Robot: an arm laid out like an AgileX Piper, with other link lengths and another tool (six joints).
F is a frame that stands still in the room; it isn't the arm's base.
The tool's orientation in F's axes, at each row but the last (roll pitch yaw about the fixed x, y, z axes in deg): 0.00, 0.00, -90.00; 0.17, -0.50, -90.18; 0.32, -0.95, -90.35; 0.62, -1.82, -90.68; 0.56, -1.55, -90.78
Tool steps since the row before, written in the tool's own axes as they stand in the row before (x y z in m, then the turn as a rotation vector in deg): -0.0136, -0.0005, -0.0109, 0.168, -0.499, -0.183; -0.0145, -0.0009, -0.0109, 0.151, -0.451, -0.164; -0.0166, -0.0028, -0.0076, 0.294, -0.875, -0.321; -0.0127, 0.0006, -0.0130, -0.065, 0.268, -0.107; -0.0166, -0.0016, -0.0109, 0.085, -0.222, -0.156
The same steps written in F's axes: -0.0005, 0.0136, -0.0109, -0.499, -0.168, -0.183; -0.0008, 0.0144, -0.0110, -0.451, -0.151, -0.164; -0.0027, 0.0165, -0.0079, -0.875, -0.294, -0.321; 0.0009, 0.0123, -0.0134, 0.270, 0.058, -0.106; -0.0013, 0.0163, -0.0114, -0.222, -0.086, -0.156
